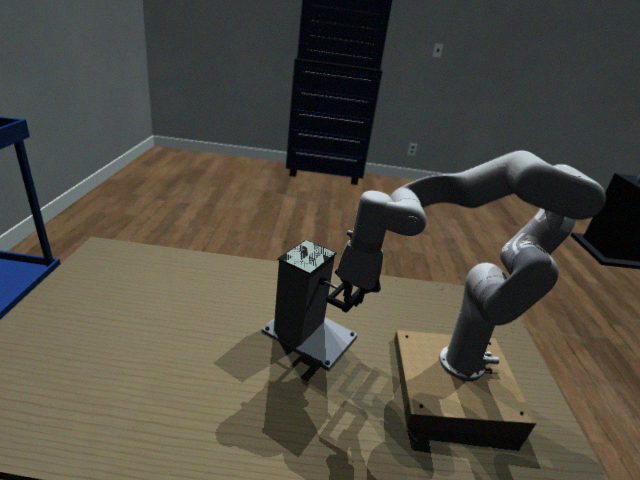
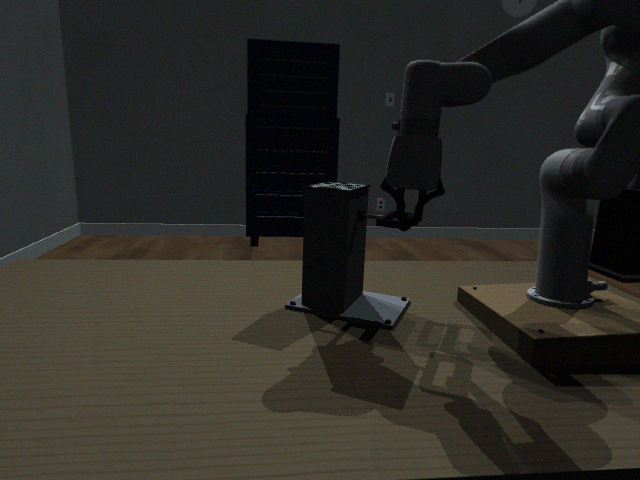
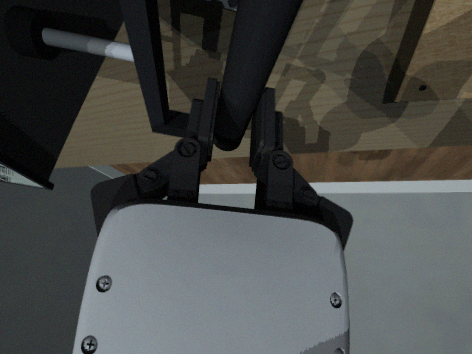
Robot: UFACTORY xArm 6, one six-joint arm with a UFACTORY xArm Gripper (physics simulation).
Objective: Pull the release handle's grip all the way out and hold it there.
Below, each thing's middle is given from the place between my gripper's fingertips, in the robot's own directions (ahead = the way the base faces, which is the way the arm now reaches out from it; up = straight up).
I see my gripper 20 cm above the grey bolted base plate [image 2: 375, 309], 9 cm short of it and 8 cm to the left of it.
